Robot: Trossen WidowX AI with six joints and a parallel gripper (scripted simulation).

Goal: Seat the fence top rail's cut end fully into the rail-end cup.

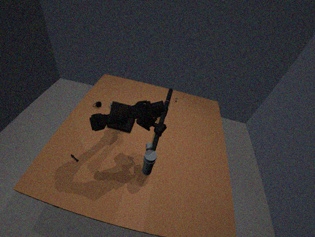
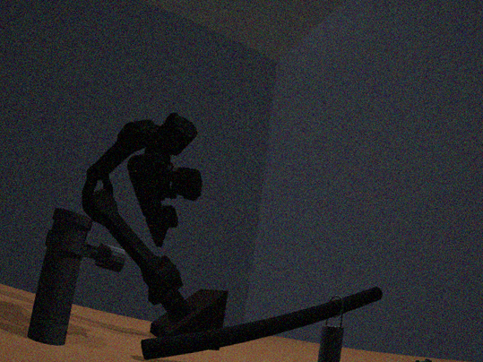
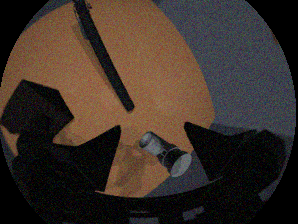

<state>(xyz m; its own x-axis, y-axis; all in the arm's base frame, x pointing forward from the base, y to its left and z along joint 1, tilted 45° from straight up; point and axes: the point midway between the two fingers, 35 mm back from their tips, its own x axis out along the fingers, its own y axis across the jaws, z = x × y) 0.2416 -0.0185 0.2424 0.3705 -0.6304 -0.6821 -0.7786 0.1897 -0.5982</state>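
The rail-end cup lies 10 mm behind my gripper tip, 80 mm to the right of it and 60 mm below it. From my gripper tip the other things lie so: small dark bolt (470 mm behind, 170 mm to the right, 210 mm below); small dark round part (530 mm behind, 340 mm to the left, 200 mm below); short post (60 mm ahead, 400 mm to the left, 110 mm below).
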